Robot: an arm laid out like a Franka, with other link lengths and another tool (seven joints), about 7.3 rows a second.
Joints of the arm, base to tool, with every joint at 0 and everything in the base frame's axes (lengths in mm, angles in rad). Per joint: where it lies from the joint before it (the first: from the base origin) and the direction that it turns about. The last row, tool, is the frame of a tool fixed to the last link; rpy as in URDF.
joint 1: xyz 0 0 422.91 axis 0 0 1
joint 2: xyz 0 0 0 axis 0 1 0
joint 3: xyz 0 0 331.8 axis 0 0 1
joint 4: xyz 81.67 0 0 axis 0 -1 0
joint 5: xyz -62.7 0 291.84 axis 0 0 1
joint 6: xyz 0 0 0 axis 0 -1 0
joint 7: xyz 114.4 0 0 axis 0 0 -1
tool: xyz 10 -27 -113.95 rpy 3.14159 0.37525 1.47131
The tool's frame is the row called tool.
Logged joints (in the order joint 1, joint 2, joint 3, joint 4, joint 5, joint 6, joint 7), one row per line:
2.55 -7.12 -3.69 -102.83 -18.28 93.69 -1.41
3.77 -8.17 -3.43 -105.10 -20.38 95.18 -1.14
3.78 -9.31 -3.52 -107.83 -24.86 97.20 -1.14
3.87 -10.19 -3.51 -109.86 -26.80 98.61 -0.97
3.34 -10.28 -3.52 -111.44 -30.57 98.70 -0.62
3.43 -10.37 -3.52 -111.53 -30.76 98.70 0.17
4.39 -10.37 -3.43 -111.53 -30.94 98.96 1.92
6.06 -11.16 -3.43 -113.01 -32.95 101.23 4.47
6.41 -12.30 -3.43 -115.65 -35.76 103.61 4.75
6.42 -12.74 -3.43 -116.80 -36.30 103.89 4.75
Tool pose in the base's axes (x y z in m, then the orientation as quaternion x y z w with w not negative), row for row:
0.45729 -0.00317 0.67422 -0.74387 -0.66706 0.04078 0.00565
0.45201 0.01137 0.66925 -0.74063 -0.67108 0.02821 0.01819
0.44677 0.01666 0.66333 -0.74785 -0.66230 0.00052 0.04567
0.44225 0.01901 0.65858 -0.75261 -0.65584 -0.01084 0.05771
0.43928 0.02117 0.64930 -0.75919 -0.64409 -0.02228 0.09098
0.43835 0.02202 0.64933 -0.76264 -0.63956 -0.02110 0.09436
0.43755 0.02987 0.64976 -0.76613 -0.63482 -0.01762 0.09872
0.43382 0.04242 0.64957 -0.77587 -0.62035 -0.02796 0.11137
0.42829 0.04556 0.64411 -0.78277 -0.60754 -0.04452 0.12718
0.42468 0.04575 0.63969 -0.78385 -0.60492 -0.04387 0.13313
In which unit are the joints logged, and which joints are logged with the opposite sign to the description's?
The joints are logged in degrees. Opposite sign: joint 5.
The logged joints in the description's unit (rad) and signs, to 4 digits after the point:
0.0445 -0.1243 -0.0644 -1.7947 0.3190 1.6352 -0.0246
0.0658 -0.1426 -0.0599 -1.8343 0.3557 1.6612 -0.0199
0.0660 -0.1625 -0.0614 -1.8820 0.4339 1.6965 -0.0199
0.0675 -0.1778 -0.0613 -1.9174 0.4677 1.7211 -0.0169
0.0583 -0.1794 -0.0614 -1.9450 0.5335 1.7226 -0.0108
0.0599 -0.1810 -0.0614 -1.9466 0.5369 1.7226 0.0030
0.0766 -0.1810 -0.0599 -1.9466 0.5400 1.7272 0.0335
0.1058 -0.1948 -0.0599 -1.9724 0.5751 1.7668 0.0780
0.1119 -0.2147 -0.0599 -2.0185 0.6241 1.8083 0.0829
0.1121 -0.2224 -0.0599 -2.0385 0.6336 1.8132 0.0829

